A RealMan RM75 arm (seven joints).
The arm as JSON. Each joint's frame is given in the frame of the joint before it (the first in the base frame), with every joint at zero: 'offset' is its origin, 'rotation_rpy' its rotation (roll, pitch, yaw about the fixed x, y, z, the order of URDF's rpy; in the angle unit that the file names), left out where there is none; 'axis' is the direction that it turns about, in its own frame. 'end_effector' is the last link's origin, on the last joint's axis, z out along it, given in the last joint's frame.
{
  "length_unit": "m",
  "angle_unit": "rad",
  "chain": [
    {
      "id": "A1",
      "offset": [
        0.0,
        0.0,
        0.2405
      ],
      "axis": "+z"
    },
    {
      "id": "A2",
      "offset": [
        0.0,
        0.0,
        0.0
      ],
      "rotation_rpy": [
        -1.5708,
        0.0,
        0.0
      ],
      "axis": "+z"
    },
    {
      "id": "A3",
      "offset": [
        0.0,
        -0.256,
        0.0
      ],
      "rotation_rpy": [
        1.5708,
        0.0,
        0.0
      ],
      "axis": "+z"
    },
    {
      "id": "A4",
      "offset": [
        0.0,
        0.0,
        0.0
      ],
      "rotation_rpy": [
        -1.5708,
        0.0,
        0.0
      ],
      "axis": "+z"
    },
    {
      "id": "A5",
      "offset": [
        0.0,
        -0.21,
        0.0
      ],
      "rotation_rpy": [
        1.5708,
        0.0,
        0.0
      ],
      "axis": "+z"
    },
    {
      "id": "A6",
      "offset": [
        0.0,
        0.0,
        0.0
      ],
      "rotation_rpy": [
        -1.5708,
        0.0,
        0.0
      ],
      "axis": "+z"
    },
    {
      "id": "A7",
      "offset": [
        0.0,
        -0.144,
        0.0
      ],
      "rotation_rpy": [
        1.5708,
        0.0,
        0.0
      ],
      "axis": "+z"
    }
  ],
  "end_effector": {
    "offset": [
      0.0,
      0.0,
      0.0
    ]
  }
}
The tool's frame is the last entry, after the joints.
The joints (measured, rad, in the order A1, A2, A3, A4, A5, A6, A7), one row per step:
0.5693 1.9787 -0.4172 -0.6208 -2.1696 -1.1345 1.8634
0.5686 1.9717 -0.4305 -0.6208 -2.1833 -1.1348 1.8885
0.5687 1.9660 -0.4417 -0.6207 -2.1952 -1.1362 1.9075
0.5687 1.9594 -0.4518 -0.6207 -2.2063 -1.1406 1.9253
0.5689 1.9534 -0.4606 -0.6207 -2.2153 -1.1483 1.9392
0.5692 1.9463 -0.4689 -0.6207 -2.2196 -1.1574 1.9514
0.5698 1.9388 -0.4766 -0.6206 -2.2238 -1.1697 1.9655
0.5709 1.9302 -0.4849 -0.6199 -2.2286 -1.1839 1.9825
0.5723 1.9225 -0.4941 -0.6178 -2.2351 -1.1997 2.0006
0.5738 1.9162 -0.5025 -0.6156 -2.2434 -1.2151 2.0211
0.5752 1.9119 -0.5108 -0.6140 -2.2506 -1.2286 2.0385
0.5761 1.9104 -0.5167 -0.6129 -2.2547 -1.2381 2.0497
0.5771 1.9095 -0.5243 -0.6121 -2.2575 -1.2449 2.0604
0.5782 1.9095 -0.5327 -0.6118 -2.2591 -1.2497 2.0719
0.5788 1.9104 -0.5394 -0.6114 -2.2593 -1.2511 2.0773
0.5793 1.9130 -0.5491 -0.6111 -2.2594 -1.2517 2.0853
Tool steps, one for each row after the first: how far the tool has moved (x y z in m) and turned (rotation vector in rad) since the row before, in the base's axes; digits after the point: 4 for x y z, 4 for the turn. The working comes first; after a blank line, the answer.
Tool pose at each row, in the base's axes (x y z in m, rotation vector in rad; the steps are taken from these numbers as rounded here):
0.3421 0.3830 0.0765 -2.0044 1.2815 0.5518
0.3436 0.3825 0.0773 -2.0063 1.3010 0.5323
0.3445 0.3822 0.0778 -2.0103 1.3149 0.5151
0.3453 0.3818 0.0787 -2.0155 1.3277 0.4993
0.3456 0.3813 0.0795 -2.0239 1.3377 0.4868
0.3454 0.3811 0.0810 -2.0316 1.3452 0.4792
0.3449 0.3807 0.0826 -2.0404 1.3555 0.4738
0.3443 0.3804 0.0843 -2.0499 1.3689 0.4683
0.3435 0.3796 0.0849 -2.0621 1.3863 0.4610
0.3428 0.3785 0.0849 -2.0726 1.4081 0.4531
0.3420 0.3775 0.0842 -2.0831 1.4272 0.4453
0.3412 0.3767 0.0831 -2.0913 1.4408 0.4411
0.3403 0.3762 0.0818 -2.0986 1.4527 0.4361
0.3393 0.3759 0.0803 -2.1042 1.4646 0.4320
0.3386 0.3757 0.0789 -2.1087 1.4702 0.4285
0.3376 0.3754 0.0763 -2.1140 1.4789 0.4238

0.0015 -0.0005 0.0008 -0.0156 -0.0038 -0.0147
0.0009 -0.0003 0.0005 -0.0141 -0.0044 -0.0100
0.0008 -0.0004 0.0009 -0.0142 -0.0037 -0.0084
0.0003 -0.0005 0.0008 -0.0144 -0.0021 -0.0043
-0.0002 -0.0002 0.0015 -0.0114 -0.0001 -0.0020
-0.0005 -0.0004 0.0016 -0.0129 0.0029 -0.0022
-0.0006 -0.0003 0.0017 -0.0150 0.0045 -0.0035
-0.0008 -0.0008 0.0006 -0.0194 0.0057 -0.0045
-0.0007 -0.0011 0.0000 -0.0204 0.0071 -0.0077
-0.0008 -0.0010 -0.0007 -0.0191 0.0060 -0.0062
-0.0008 -0.0008 -0.0011 -0.0138 0.0054 -0.0037
-0.0009 -0.0005 -0.0013 -0.0125 0.0039 -0.0034
-0.0010 -0.0003 -0.0015 -0.0110 0.0041 -0.0040
-0.0007 -0.0002 -0.0014 -0.0070 0.0014 -0.0013
-0.0010 -0.0003 -0.0026 -0.0094 0.0022 -0.0027

